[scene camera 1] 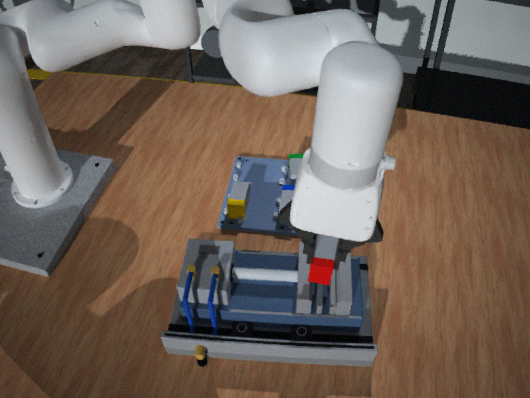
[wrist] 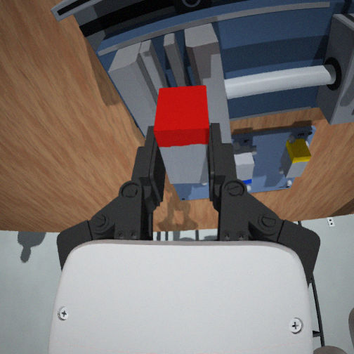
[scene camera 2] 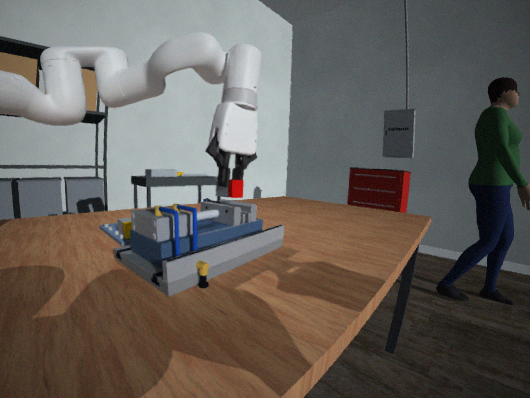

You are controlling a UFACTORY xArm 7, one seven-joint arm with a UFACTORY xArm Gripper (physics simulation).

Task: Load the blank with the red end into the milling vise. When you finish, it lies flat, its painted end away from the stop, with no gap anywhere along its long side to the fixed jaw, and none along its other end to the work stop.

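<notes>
My gripper (scene camera 1: 325,250) (scene camera 2: 230,182) (wrist: 185,139) is shut on the grey blank with the red end (scene camera 1: 321,271) (scene camera 2: 235,188) (wrist: 182,112), one finger on each long side. The blank looks roughly level, its red end toward the vise's front. In scene camera 2 it hangs above the milling vise (scene camera 1: 265,302) (scene camera 2: 210,239). In the wrist view it is over the jaw area, between the outer jaw (wrist: 127,62) and the screw-side jaw (wrist: 202,45), with thin upright plates (wrist: 172,50) between these. The work stop cannot be made out; the gripper and blank cover part of the jaws.
A blue pallet (scene camera 1: 257,217) (wrist: 270,175) behind the vise holds the yellow-ended blank (scene camera 1: 236,208) (wrist: 298,150), the blue-ended blank (scene camera 1: 288,188) (wrist: 244,167) and the green-ended blank (scene camera 1: 296,156). Blue bent rods (scene camera 1: 213,300) (scene camera 2: 176,232) rise at the vise's left, behind its front rail (scene camera 1: 270,348).
</notes>
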